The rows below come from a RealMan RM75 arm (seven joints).
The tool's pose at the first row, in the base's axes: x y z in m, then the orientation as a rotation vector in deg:
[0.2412 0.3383 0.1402 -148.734 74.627 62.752]
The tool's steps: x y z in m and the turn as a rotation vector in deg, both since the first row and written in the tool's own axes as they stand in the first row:
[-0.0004 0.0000 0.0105 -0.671 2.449 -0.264]
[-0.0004 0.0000 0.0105 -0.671 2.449 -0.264]
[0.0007 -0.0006 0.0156 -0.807 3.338 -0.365]
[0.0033 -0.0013 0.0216 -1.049 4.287 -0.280]
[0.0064 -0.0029 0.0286 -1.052 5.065 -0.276]
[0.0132 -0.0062 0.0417 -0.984 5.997 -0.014]
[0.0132 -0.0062 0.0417 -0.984 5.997 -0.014]
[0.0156 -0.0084 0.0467 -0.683 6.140 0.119]
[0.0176 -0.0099 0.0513 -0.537 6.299 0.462]
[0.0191 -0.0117 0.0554 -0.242 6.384 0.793]
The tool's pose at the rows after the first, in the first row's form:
[0.2350 0.3420 0.1326 -151.469 74.580 60.482]
[0.2350 0.3420 0.1326 -151.469 74.580 60.482]
[0.2330 0.3433 0.1279 -152.379 74.570 59.541]
[0.2310 0.3439 0.1216 152.630 -74.465 -58.370]
[0.2294 0.3451 0.1141 152.736 -74.334 -57.232]
[0.2270 0.3469 0.0993 152.659 -74.537 -55.821]
[0.2270 0.3469 0.0993 152.659 -74.537 -55.821]
[0.2266 0.3483 0.0935 152.756 -74.937 -55.483]
[0.2258 0.3494 0.0884 152.548 -75.437 -55.165]
[0.2254 0.3509 0.0840 152.441 -76.069 -54.896]

